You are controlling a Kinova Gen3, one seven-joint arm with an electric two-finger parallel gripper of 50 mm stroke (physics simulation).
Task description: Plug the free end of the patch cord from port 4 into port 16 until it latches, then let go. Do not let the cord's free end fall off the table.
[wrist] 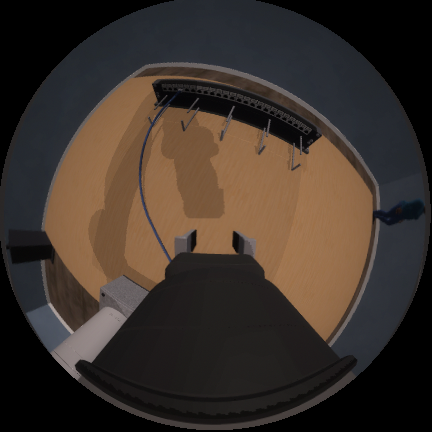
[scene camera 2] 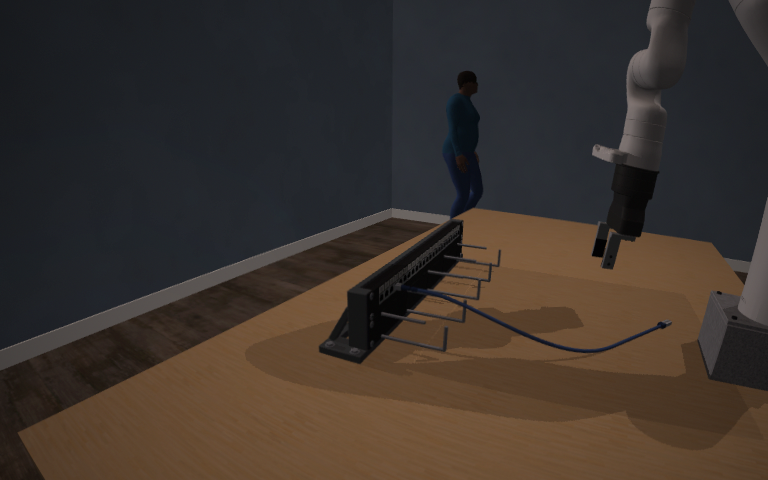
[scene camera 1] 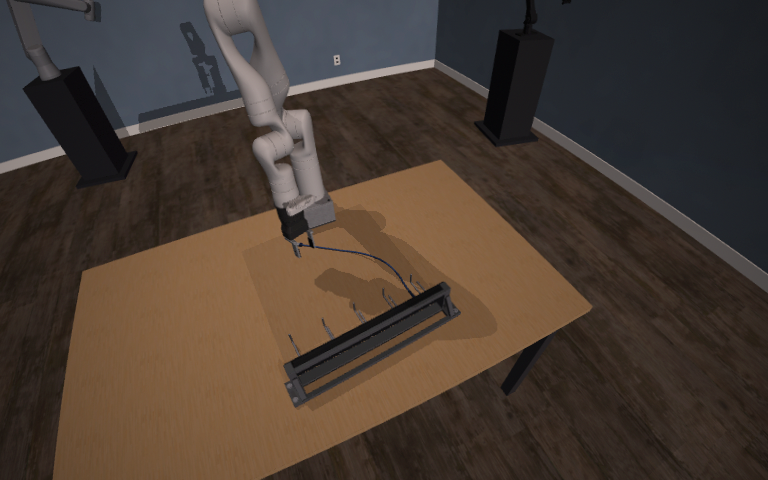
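Seen in the pictures: gripper, between the fingertips: [wrist: 214,237] [scene camera 2: 601,262] [scene camera 1: 305,251]; arm's base, origin of its link: [wrist: 117,322] [scene camera 2: 767,316].
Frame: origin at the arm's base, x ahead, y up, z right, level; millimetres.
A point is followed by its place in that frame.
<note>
The black patch panel [scene camera 1: 368,330] @[x 609, y 7, z -73 mm] [scene camera 2: 360,316] @[x 521, y -28, z -322 mm] [wrist: 240,111] @[x 585, y -52, z -63 mm] stands on the table with its row of ports facing the arm's side. The blue patch cord [scene camera 1: 376,257] @[x 316, y -57, z -165 mm] [scene camera 2: 586,350] @[x 253, y -82, z -113 mm] [wrist: 141,182] @[x 285, y -72, z -141 mm] runs in a curve from a port near one end of the panel. Its free plug [scene camera 2: 667,322] @[x 147, y -87, z 88 mm] points away from the panel near the arm's base; in the wrist view the gripper body hides it. My gripper [scene camera 1: 304,251] @[x 288, y 8, z 55 mm] [scene camera 2: 602,260] @[x 288, y 8, z 55 mm] [wrist: 214,237] @[x 288, y 8, z 55 mm] is open and empty, high above the table, apart from the cord. Port numbers are too small to read.
Several thin metal cable hooks [scene camera 2: 445,338] @[x 426, y -58, z -249 mm] [wrist: 184,125] @[x 456, y -60, z -149 mm] stick out from the panel's port side. The arm's grey base block [scene camera 1: 320,213] @[x 73, y -33, z -15 mm] [scene camera 2: 733,345] @[x 45, y -32, z -64 mm] [wrist: 123,295] @[x 73, y -23, z -20 mm] stands on the wooden table [scene camera 1: 141,339] @[x 415, y -94, z 598 mm] [scene camera 2: 226,430] @[x 513, y -94, z -553 mm]. A person [scene camera 2: 464,127] [wrist: 407,212] stands beyond the table. Dark pedestals [scene camera 1: 515,84] stand farther off.
</note>
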